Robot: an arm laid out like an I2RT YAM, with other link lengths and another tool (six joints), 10 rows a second.
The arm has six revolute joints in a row. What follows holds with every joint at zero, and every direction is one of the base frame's.
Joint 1 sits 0.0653 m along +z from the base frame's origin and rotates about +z.
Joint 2 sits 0.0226 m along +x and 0.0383 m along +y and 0.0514 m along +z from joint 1 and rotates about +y.
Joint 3 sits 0.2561 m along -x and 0.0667 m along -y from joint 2 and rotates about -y.
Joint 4 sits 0.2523 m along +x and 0.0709 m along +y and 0.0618 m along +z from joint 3 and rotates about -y.
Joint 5 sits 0.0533 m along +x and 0.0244 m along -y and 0.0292 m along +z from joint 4 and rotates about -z.
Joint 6 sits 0.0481 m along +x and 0.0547 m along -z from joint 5 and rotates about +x.
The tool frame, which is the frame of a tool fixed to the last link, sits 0.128 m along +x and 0.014 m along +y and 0.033 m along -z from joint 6; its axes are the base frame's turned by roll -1.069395, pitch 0.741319 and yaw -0.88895 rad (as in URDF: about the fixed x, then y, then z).
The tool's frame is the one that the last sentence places.
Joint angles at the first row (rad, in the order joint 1, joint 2, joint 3, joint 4, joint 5, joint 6):
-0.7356, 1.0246, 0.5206, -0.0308, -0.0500, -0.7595
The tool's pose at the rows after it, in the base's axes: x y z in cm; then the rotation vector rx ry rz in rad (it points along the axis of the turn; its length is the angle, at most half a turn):
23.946 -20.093 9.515 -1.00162 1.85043 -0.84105
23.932 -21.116 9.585 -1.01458 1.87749 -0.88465
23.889 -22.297 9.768 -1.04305 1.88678 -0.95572
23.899 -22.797 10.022 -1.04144 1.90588 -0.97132
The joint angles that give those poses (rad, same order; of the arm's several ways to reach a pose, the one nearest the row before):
-0.7317, 1.0758, 0.5460, -0.0330, -0.0235, -0.7348
-0.7271, 1.1084, 0.5594, -0.0069, 0.0250, -0.7537
-0.7247, 1.1310, 0.5537, 0.0533, 0.0746, -0.7900
-0.7225, 1.1488, 0.5742, 0.0482, 0.0992, -0.7931

